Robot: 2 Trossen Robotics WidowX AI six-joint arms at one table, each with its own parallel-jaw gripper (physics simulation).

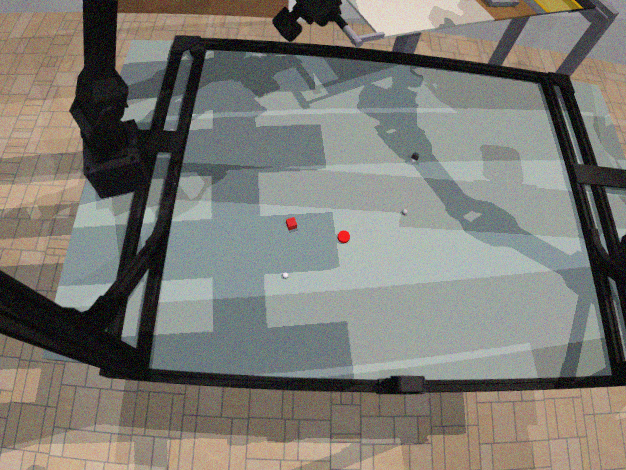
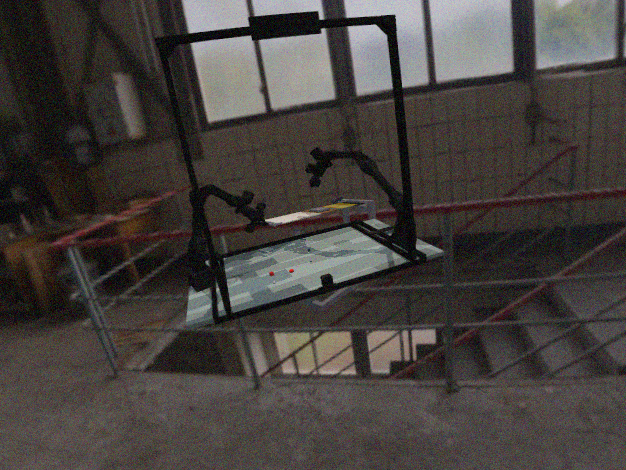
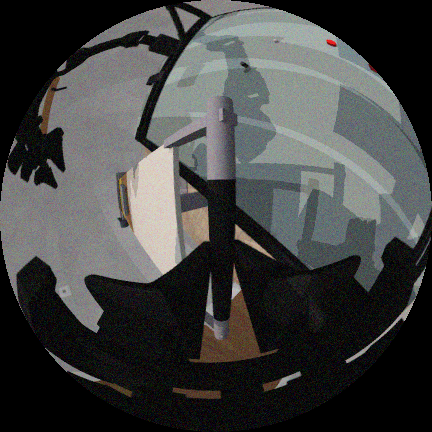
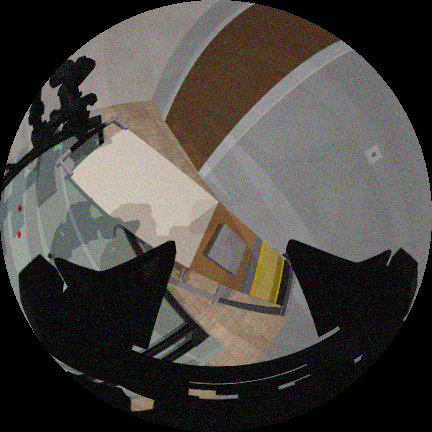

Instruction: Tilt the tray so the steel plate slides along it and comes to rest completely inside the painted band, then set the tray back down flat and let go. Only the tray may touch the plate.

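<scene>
The long tray (image 1: 424, 15) (image 2: 293, 218) (image 3: 155, 210) (image 4: 145, 175) has a white surface, then a brown stretch and a yellow painted band (image 1: 558, 5) (image 2: 343, 205) (image 4: 267, 272) near its far end. It lies beyond the table's back edge, with its handle end raised. The grey steel plate (image 1: 500, 2) (image 4: 227, 248) lies on the brown stretch, outside the band. My left gripper (image 1: 331, 15) (image 2: 262, 221) (image 3: 220, 245) is shut on the black grip of the tray handle (image 1: 371, 36) (image 3: 220, 145). My right gripper (image 2: 311, 174) (image 4: 233, 246) is open and empty, above the tray's far part.
A red cube (image 1: 291, 223) (image 2: 271, 273), a red disc (image 1: 343, 236) (image 2: 291, 270), a small dark object (image 1: 415, 156) and two small white balls (image 1: 285, 275) (image 1: 404, 211) lie on the glassy table. A black frame (image 1: 262, 378) (image 2: 399, 116) runs along the table edges and rises above it.
</scene>
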